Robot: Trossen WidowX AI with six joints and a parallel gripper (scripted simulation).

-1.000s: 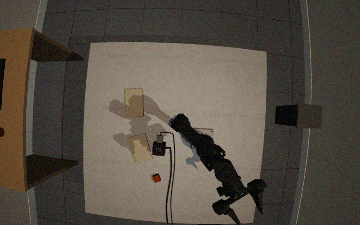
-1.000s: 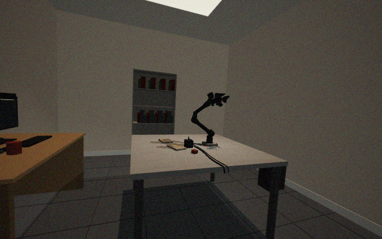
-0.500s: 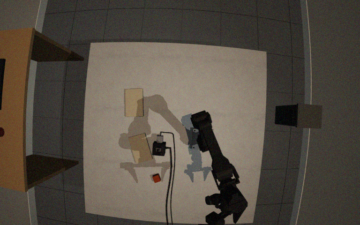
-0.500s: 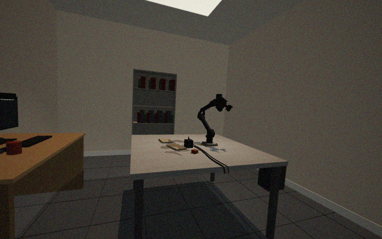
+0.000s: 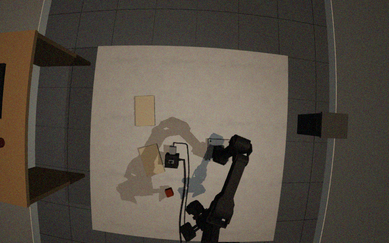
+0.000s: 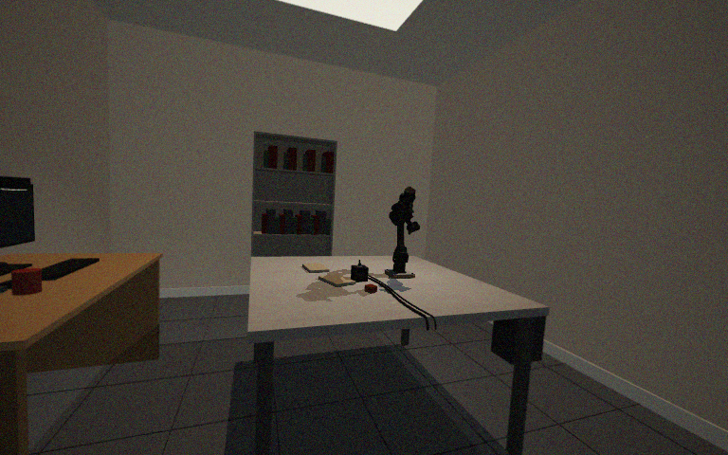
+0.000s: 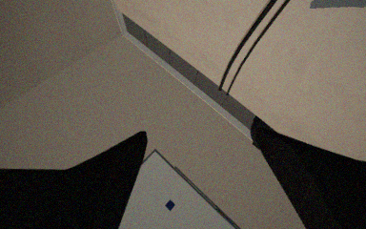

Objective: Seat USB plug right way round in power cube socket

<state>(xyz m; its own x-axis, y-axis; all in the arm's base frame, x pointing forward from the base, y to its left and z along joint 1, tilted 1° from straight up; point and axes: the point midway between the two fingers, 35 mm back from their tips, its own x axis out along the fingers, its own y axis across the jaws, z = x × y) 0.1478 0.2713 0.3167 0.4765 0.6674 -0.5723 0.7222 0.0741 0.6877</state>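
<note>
The metal socket lies 250 mm to the right of my gripper tip, 250 mm below it and 120 mm ahead of it. From my gripper tip the other things lie so: small red block: 300 mm below, 150 mm ahead, 30 mm to the right.
</note>
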